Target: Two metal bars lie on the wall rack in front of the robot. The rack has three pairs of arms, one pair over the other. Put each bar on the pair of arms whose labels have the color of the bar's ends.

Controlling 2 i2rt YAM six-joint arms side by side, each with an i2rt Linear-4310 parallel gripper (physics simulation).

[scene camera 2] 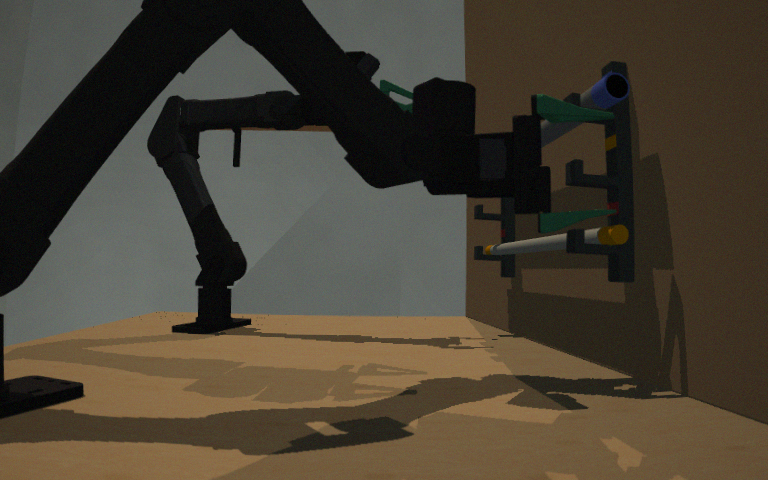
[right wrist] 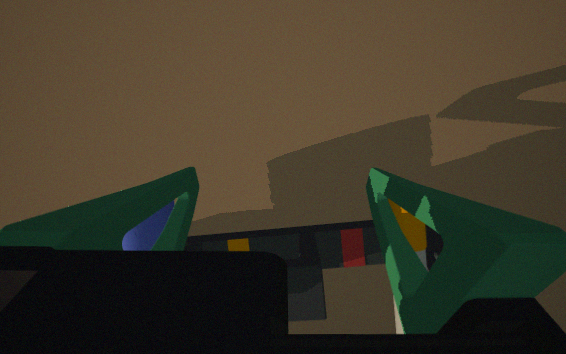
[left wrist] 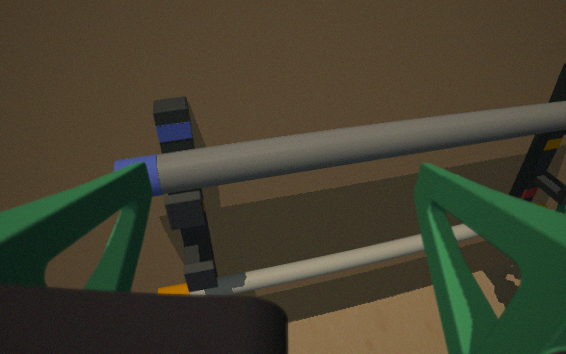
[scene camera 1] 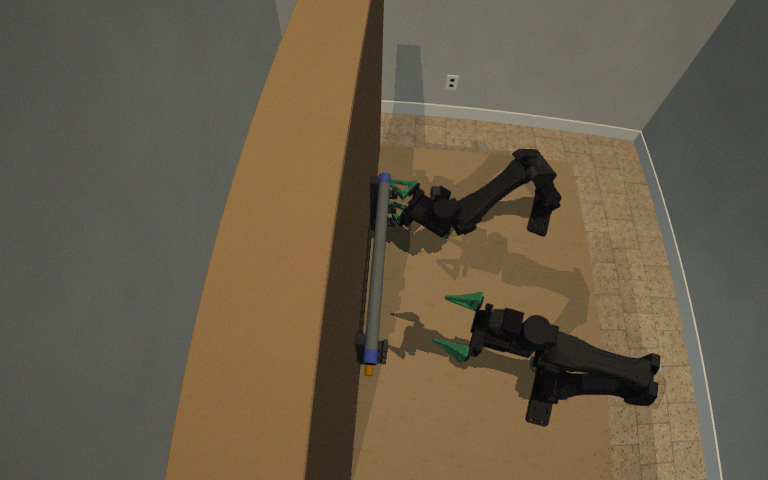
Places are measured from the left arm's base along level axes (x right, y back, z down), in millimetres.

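Pixels of known places: left gripper, between the fingertips: [left wrist: 283,177] [scene camera 1: 438,318]; right gripper, between the fingertips: [scene camera 2: 615,163] [right wrist: 282,177]; left arm's base, origin of its link: [scene camera 2: 214,327] [scene camera 1: 542,392]; right arm's base, origin of its link: [scene camera 1: 541,211].
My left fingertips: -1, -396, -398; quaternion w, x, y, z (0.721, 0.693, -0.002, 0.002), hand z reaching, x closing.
Ahead of a thing's pixels: the offset from my left fingertips to its top centre, as dx, dy, dz.
The thick grey bar with blue ends {+121, -174, +73} [scene camera 1: 378,266] [scene camera 2: 612,90] [left wrist: 350,145] lies on the top pair of arms of the wall rack {+319, -225, +44} [scene camera 2: 621,263] [left wrist: 171,111] [right wrist: 280,246], by the blue label. The thinner bar with yellow ends {+112, -176, +233} [scene camera 2: 538,244] [left wrist: 340,257] lies on the bottom pair, by the red labels. The middle pair, by the yellow labels, is empty. My right gripper [scene camera 1: 390,195] [scene camera 2: 615,163] [right wrist: 282,177] is open at the rack, its fingers one over the other, between the two bars' heights. My left gripper [scene camera 1: 439,318] [left wrist: 283,177] is open, away from the rack.
The brown wall [scene camera 2: 707,226] stands directly behind the rack. The right wrist view shows a middle rack arm [right wrist: 306,300] between the fingers. In scene camera 2 the right arm hides part of the blue-ended bar and most of the left gripper.
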